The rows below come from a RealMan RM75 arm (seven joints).
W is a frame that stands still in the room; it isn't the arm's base.
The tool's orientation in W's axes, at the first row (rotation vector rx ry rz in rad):
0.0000, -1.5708, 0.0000
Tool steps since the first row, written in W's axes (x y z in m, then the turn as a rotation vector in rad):
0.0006, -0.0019, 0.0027, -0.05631, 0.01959, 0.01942
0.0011, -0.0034, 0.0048, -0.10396, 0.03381, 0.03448
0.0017, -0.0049, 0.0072, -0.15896, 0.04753, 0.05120
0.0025, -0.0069, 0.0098, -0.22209, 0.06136, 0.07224
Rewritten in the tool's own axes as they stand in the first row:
0.0027, -0.0019, -0.0006, 0.01942, 0.01959, 0.05631
0.0048, -0.0034, -0.0011, 0.03448, 0.03381, 0.10396
0.0072, -0.0049, -0.0017, 0.05120, 0.04753, 0.15896
0.0098, -0.0069, -0.0025, 0.07224, 0.06136, 0.22209

